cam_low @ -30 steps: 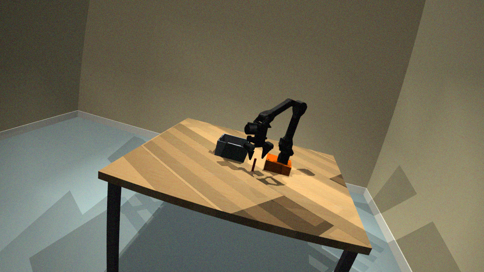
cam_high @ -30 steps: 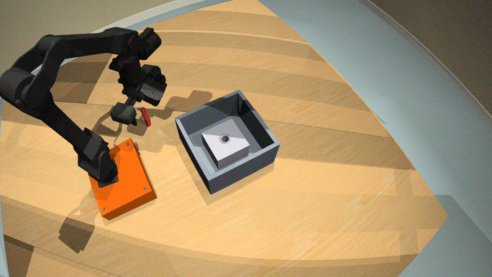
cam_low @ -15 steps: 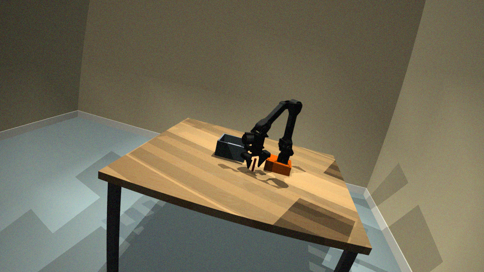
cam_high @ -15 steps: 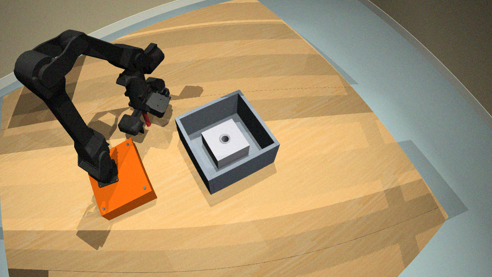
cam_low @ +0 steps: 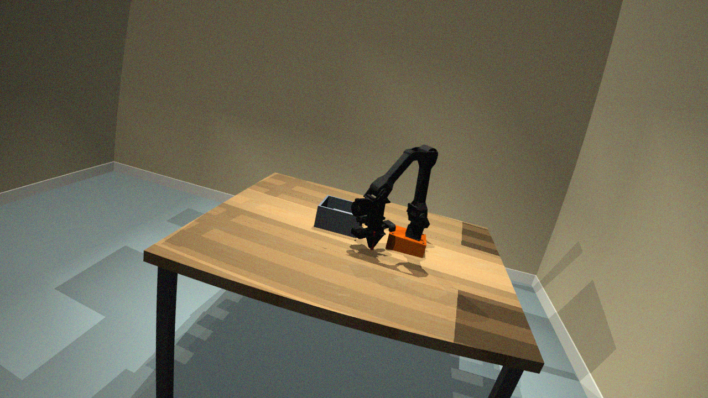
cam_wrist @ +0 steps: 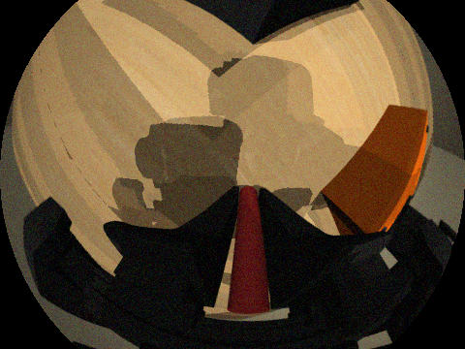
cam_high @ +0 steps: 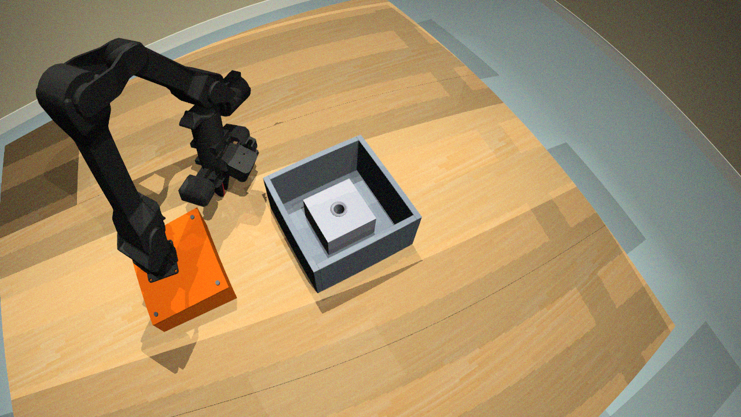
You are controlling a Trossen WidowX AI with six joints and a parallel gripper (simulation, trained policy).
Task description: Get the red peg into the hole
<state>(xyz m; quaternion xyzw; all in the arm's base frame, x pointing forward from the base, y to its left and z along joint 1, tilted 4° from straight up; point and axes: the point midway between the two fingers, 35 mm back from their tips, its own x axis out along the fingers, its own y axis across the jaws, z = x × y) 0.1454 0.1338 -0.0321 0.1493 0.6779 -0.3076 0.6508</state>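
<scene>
My gripper tip is 19 cm short of the grey plate, 14 cm to the left of it and 4 cm below it. Round my gripper tip: grey box: 19 cm ahead, 14 cm to the right, 2 cm above; red peg: 1 cm to the left, 3 cm above.
</scene>
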